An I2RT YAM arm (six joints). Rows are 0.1 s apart.
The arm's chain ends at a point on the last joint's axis. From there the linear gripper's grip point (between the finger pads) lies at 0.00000 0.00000 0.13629 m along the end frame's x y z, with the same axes.
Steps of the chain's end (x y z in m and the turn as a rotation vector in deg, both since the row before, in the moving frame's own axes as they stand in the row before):
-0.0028, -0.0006, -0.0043, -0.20, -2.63, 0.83
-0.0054, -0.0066, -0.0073, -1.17, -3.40, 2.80
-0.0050, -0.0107, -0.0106, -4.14, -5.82, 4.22
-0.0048, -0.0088, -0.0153, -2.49, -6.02, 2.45
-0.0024, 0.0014, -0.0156, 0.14, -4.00, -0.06
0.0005, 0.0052, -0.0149, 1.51, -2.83, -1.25
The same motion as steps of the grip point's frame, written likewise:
-0.0091, -0.0002, -0.0044, -0.20, -2.63, 0.83
-0.0135, -0.0040, -0.0076, -1.17, -3.40, 2.80
-0.0192, -0.0014, -0.0117, -4.14, -5.82, 4.22
-0.0192, -0.0032, -0.0162, -2.49, -6.02, 2.45
-0.0119, 0.0011, -0.0159, 0.14, -4.00, -0.06
-0.0063, 0.0017, -0.0151, 1.51, -2.83, -1.25

